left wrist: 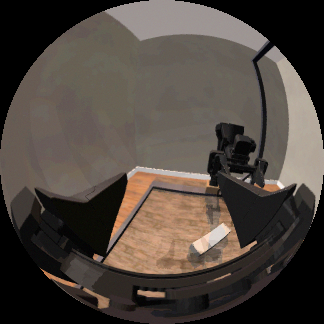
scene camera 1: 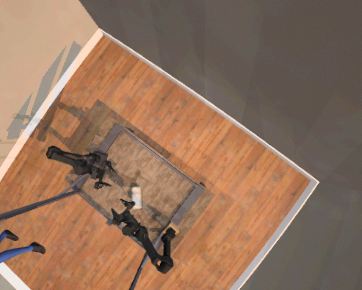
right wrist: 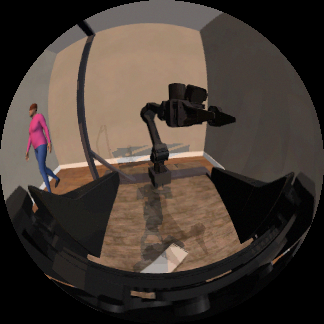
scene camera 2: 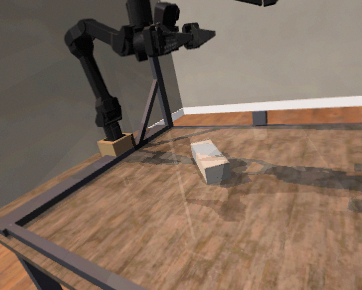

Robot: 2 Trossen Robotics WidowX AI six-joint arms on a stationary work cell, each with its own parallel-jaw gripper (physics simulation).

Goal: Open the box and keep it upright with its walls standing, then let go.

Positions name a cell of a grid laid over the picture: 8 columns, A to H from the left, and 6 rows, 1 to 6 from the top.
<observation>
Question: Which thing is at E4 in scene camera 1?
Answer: A dark metal frame.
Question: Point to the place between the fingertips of my right gripper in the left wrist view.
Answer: G4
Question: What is my right gripper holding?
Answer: Nothing.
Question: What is my left gripper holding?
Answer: Nothing.
</observation>
